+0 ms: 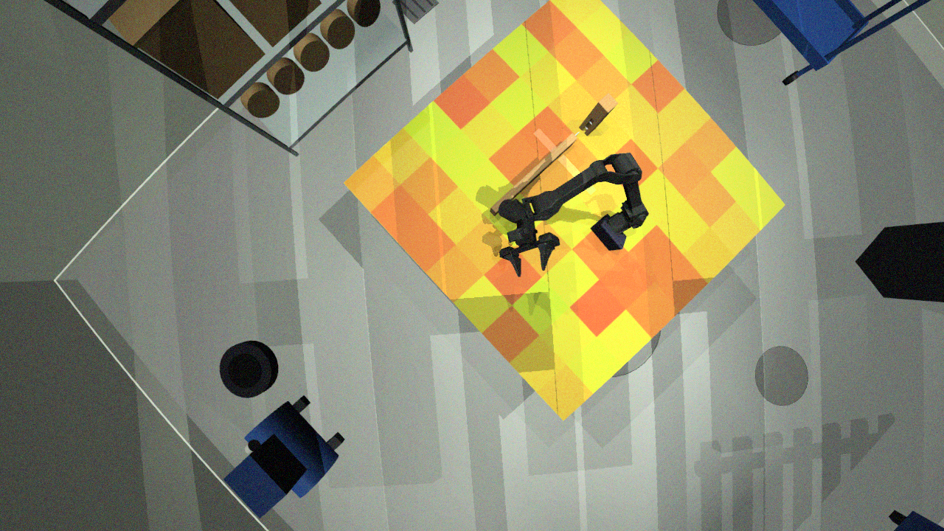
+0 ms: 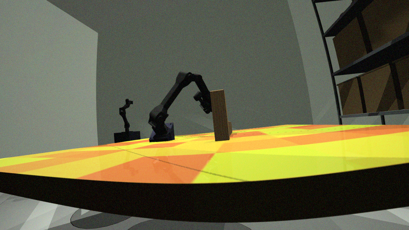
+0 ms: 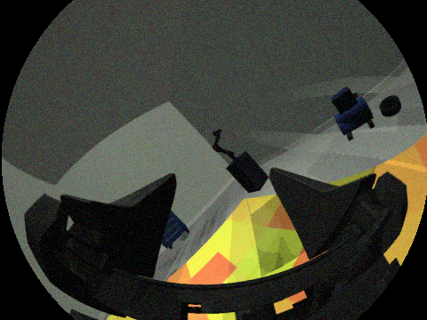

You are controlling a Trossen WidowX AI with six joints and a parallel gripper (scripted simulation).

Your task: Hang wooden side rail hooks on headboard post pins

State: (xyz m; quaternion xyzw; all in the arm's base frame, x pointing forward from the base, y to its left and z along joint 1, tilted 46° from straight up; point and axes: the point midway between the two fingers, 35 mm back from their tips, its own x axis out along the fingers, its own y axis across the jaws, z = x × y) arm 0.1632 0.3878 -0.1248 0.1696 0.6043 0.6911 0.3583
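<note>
My gripper tip is 22 cm short of the headboard post, 60 cm to the left of it and 18 cm above it.
</note>
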